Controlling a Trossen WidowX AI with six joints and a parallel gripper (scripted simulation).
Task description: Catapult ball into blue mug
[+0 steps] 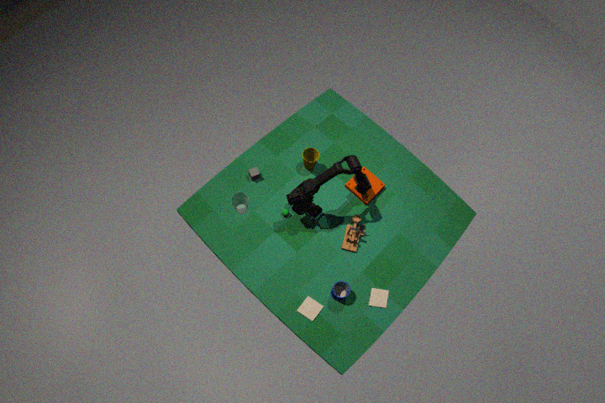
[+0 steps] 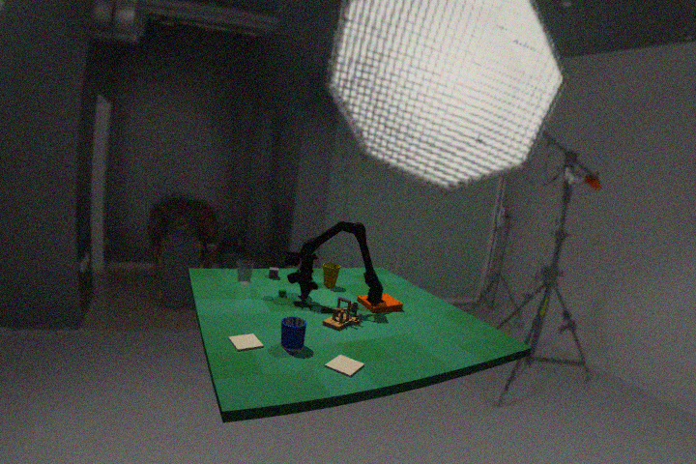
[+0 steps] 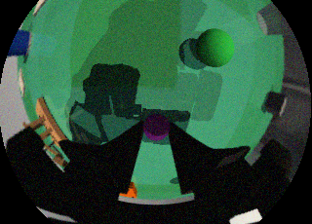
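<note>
My gripper tip is now 9 cm short of the green ball, 6 cm to the left of it and 1 cm below it. The rest, counted from my gripper tip: yellow cup 23 cm behind, 16 cm to the right, 2 cm above; then purple ball 1 cm above; then clear glass 26 cm to the right, 23 cm ahead, 2 cm above.
</note>
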